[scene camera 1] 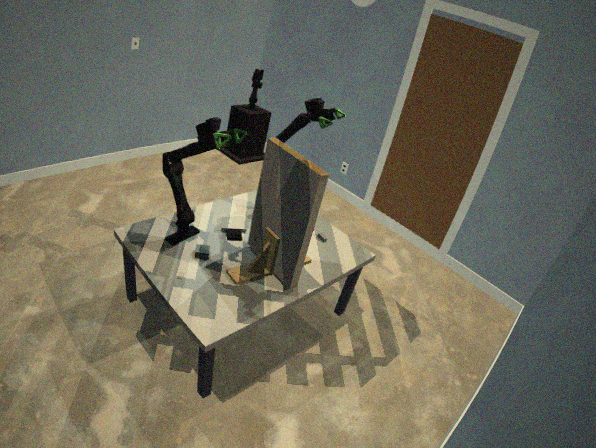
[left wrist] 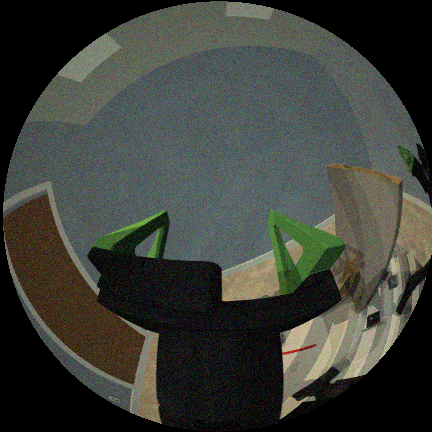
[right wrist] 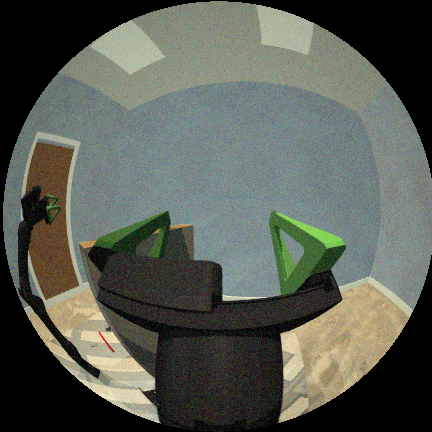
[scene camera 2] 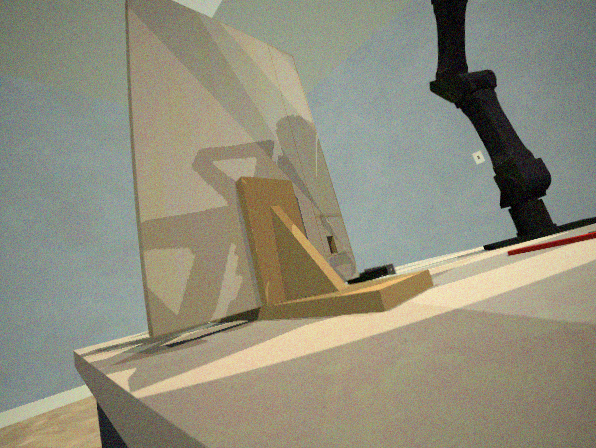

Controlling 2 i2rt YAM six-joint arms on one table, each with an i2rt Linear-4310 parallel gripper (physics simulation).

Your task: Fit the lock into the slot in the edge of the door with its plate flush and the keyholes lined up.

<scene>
My left gripper is open and holds nothing. My right gripper is open and holds nothing. Further things: a door panel and a wooden bracket.
</scene>
